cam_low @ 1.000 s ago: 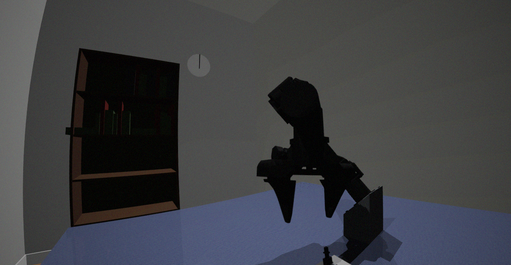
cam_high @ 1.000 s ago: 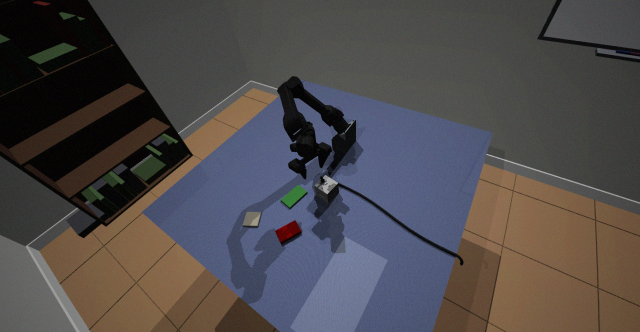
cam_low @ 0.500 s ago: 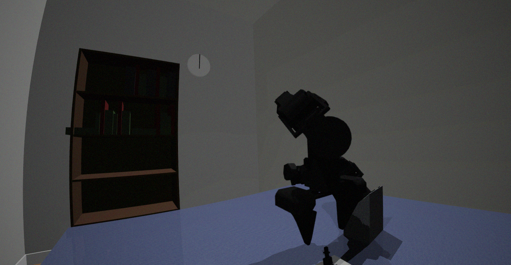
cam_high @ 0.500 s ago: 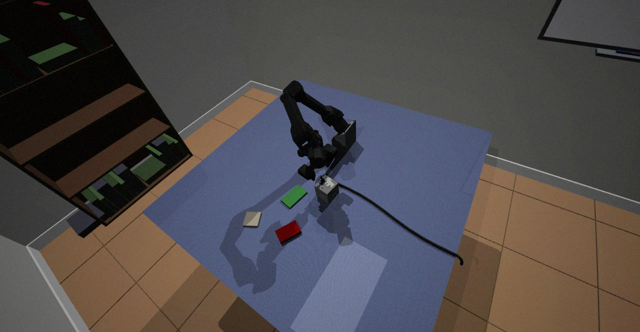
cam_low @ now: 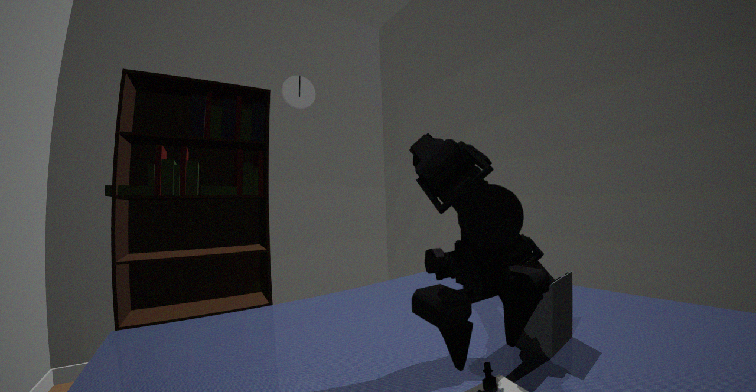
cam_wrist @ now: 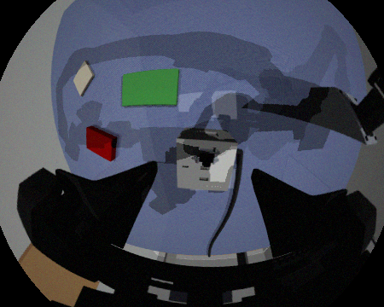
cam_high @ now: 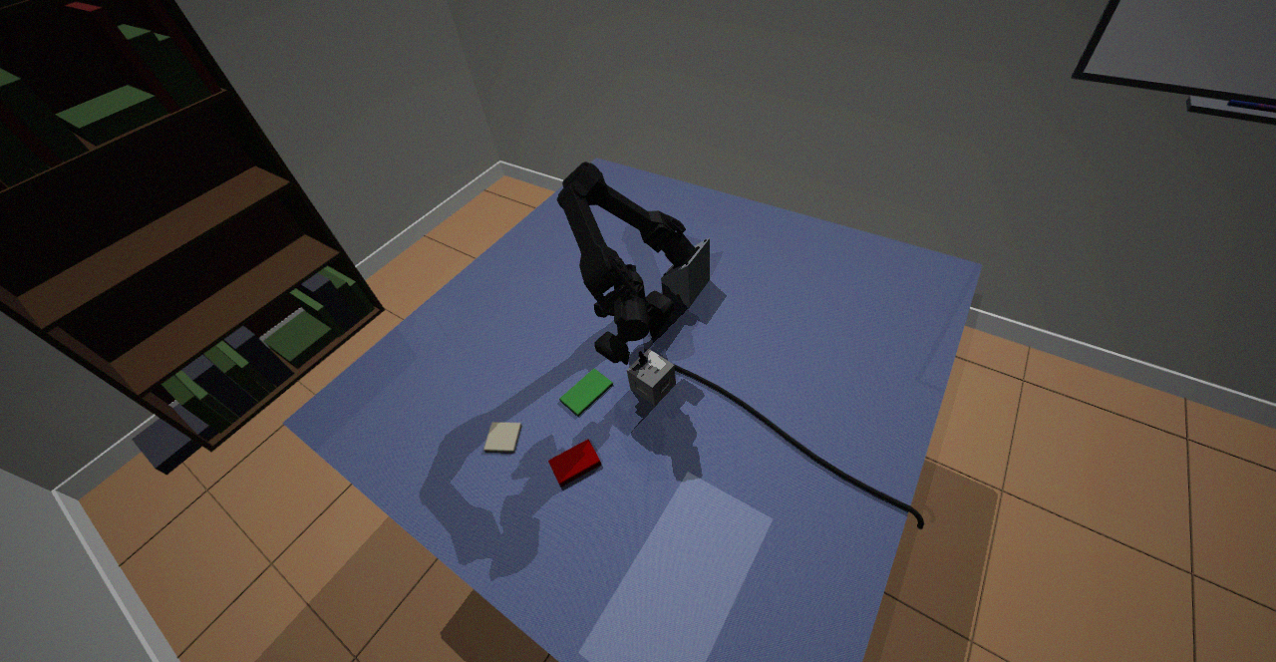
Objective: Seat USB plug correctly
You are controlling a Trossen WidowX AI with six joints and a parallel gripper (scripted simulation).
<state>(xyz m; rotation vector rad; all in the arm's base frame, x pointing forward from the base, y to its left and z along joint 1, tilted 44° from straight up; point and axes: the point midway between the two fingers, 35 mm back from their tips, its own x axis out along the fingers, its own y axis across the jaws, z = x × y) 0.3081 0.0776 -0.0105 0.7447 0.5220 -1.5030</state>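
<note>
My gripper tip is now 3 cm above the usb plug. From my gripper tip the other things lie so: green card: 12 cm below, 10 cm to the right, 9 cm ahead; beige tile: 29 cm ahead, 19 cm to the right, 12 cm below; red block: 25 cm ahead, 11 cm below, 1 cm to the right.
</note>
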